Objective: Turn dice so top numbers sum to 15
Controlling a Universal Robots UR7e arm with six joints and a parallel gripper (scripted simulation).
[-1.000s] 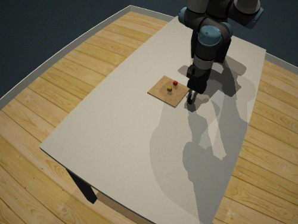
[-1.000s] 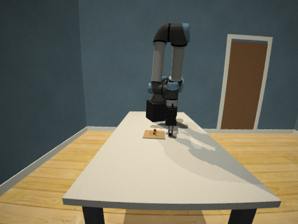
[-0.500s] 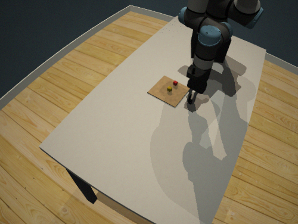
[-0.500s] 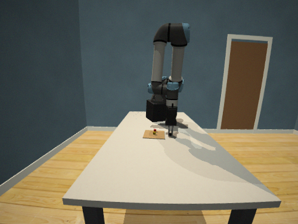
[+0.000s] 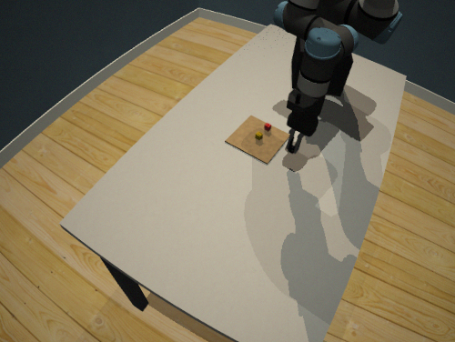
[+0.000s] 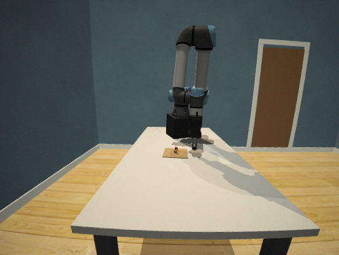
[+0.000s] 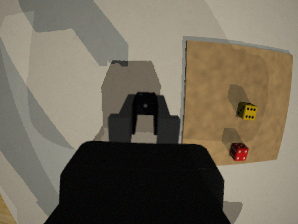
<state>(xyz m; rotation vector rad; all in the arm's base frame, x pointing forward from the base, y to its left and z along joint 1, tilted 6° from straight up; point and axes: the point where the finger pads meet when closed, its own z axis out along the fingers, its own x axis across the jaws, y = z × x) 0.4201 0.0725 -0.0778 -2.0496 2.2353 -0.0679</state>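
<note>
My hand is 2 cm past the yellow die, 11 cm to the left of it and 4 cm above it. The rest, counted from my hand: black die 1 cm below; then red die 6 cm behind, 10 cm to the right, 4 cm below; then brown mat 2 cm behind, 11 cm to the right, 5 cm below.
</note>
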